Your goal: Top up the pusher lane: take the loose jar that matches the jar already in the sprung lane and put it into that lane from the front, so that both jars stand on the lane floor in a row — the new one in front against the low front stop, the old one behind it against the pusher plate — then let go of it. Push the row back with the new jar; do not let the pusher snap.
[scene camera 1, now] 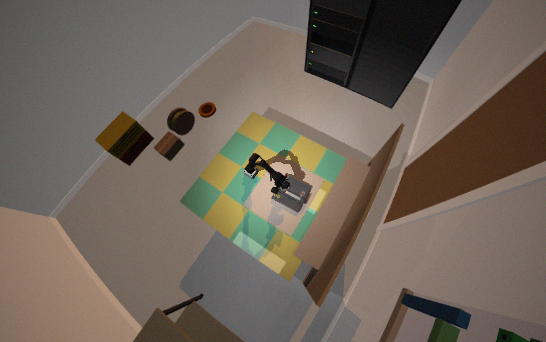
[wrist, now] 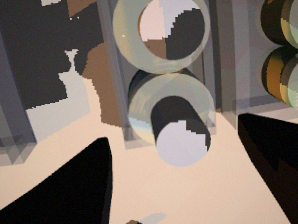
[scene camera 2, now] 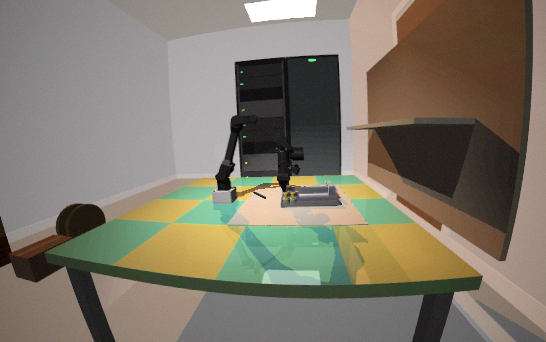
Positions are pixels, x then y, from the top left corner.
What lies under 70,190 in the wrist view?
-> My gripper.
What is my gripper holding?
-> Nothing.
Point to a jar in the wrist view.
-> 171,114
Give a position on a wall shelf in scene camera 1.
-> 315,244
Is my gripper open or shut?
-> Open.
